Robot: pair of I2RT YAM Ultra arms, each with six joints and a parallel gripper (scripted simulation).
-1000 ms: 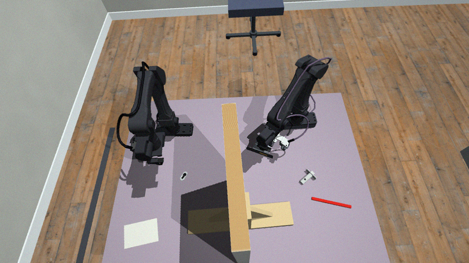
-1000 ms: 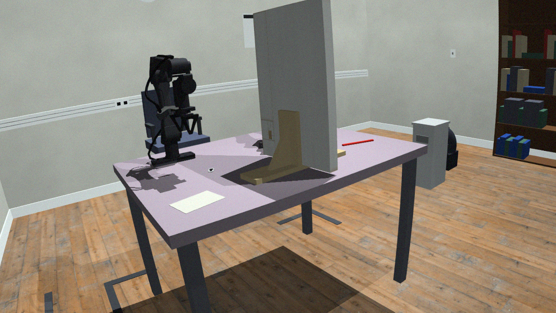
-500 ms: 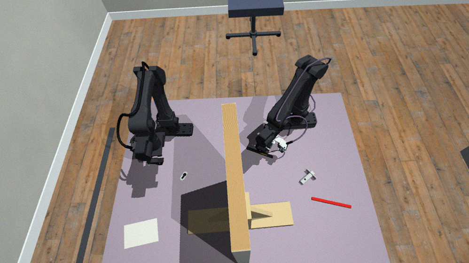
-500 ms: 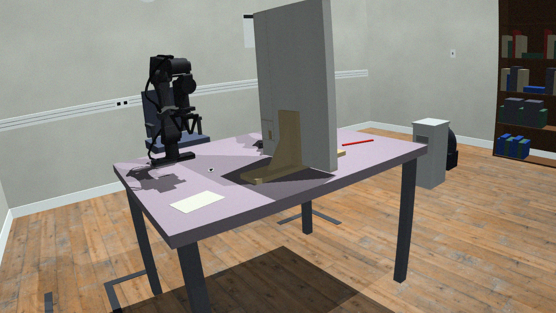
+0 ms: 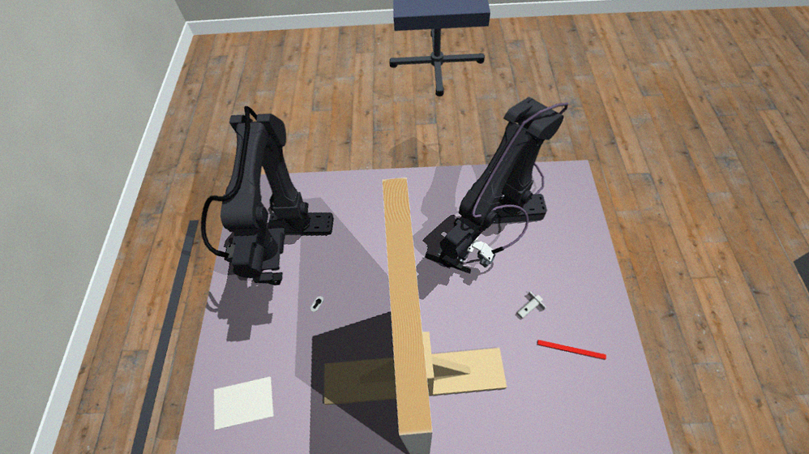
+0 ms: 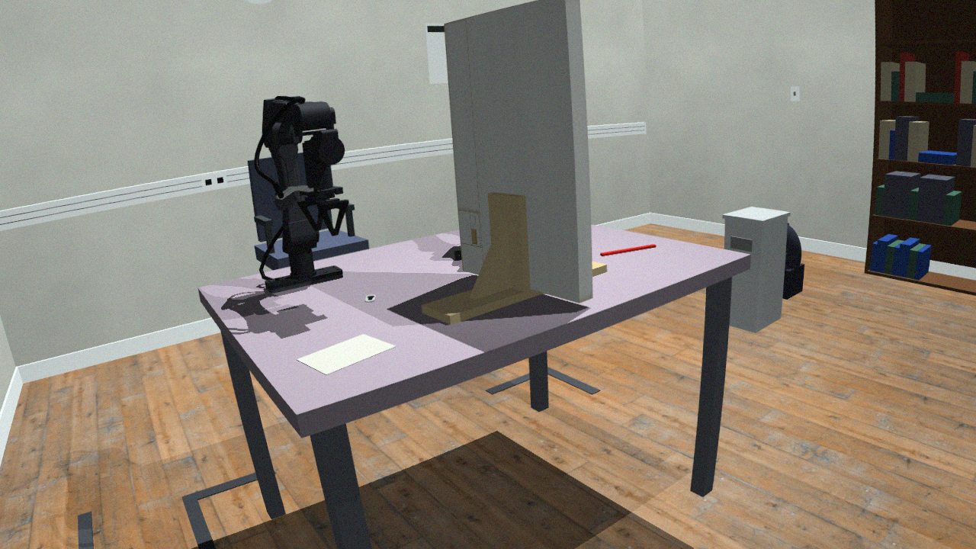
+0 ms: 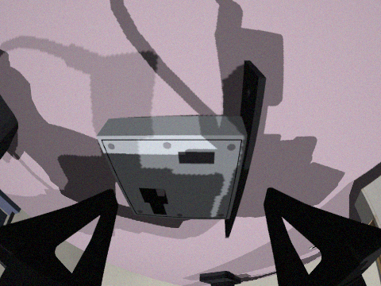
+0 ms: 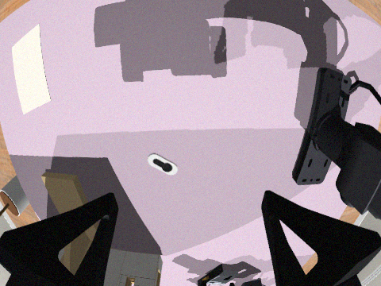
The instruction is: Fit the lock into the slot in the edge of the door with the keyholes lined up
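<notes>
My left hand is 1 cm past the lock and 2 cm above it. Round my left hand: red rod (30 cm ahead, 29 cm to the left, 3 cm below); cylinder piece (17 cm ahead, 21 cm to the left, 2 cm below); keyhole plate (13 cm ahead, 40 cm to the right, 3 cm below).
</notes>
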